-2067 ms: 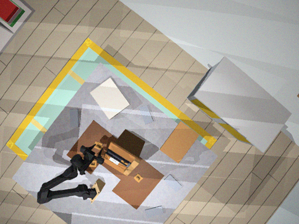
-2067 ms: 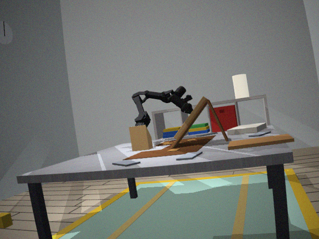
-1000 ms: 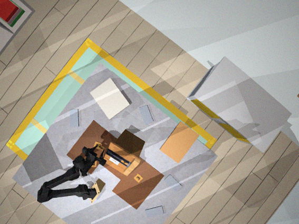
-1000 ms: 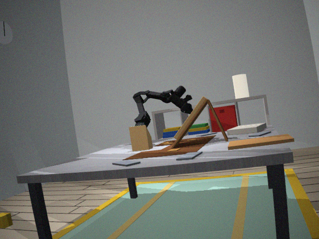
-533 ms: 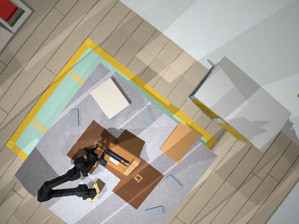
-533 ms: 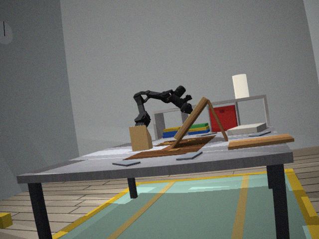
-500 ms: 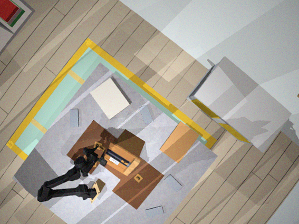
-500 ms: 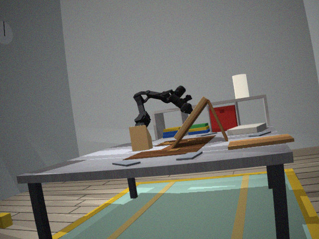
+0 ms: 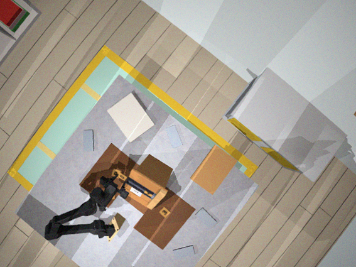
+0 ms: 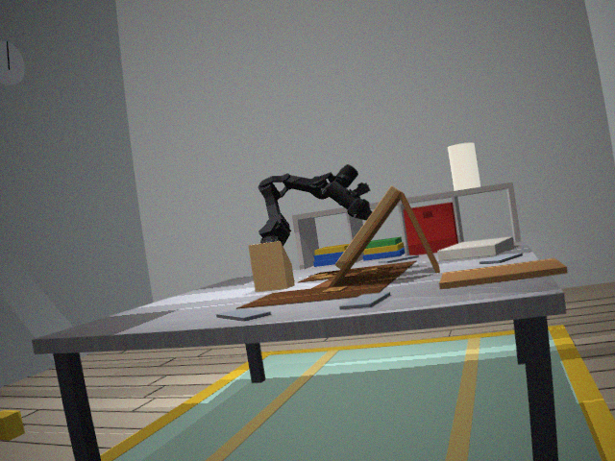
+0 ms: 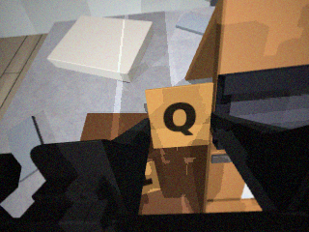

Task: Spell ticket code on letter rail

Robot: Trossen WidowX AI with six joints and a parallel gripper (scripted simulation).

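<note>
My gripper tip is now 50 mm past the white ticket, 130 mm to the left of it and 70 mm above it. Also, from my gripper tip: white block 320 mm ahead, 220 mm to the left, 150 mm below; letter tile right at my gripper tip; brown mat 150 mm behind, 160 mm to the right, 170 mm below.
</note>
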